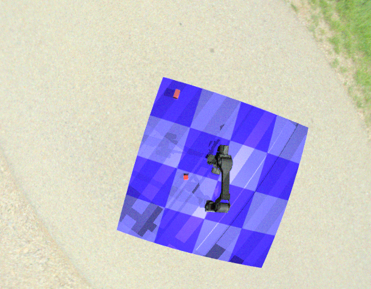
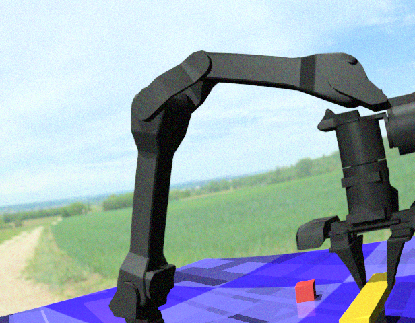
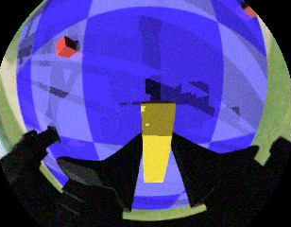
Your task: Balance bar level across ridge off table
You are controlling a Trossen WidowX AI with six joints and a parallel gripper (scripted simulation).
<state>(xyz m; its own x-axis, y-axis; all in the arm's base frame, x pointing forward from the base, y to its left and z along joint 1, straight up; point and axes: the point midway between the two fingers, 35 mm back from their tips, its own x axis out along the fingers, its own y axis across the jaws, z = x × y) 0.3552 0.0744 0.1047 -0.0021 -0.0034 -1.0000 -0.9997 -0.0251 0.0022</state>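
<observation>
The yellow bar lies 3 cm to the right of my gripper tip. Also, from my gripper tip: small red cube: 20 cm behind, 17 cm to the left, 5 cm below.
</observation>
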